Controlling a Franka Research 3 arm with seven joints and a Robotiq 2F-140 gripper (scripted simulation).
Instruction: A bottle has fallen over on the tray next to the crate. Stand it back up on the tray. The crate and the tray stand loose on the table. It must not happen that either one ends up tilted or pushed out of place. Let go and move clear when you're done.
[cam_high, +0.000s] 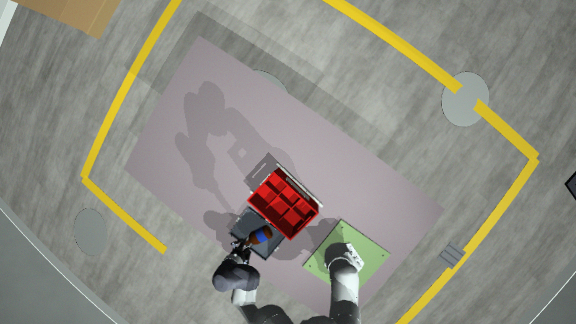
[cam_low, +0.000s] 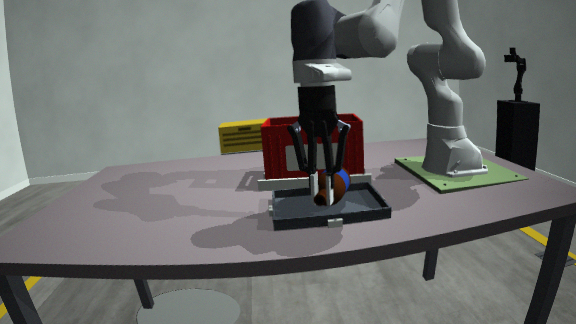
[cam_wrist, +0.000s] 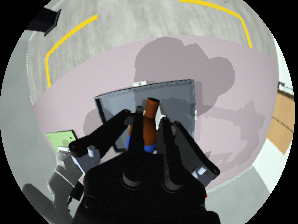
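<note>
Right now my hand is 5 cm to the left of the glass bottle, 2 cm past it and 2 cm above it. Round my hand: tray: 5 cm to the right, 5 cm below, 1 cm behind; red crate: 30 cm to the right, 2 cm ahead, 2 cm above.
</note>
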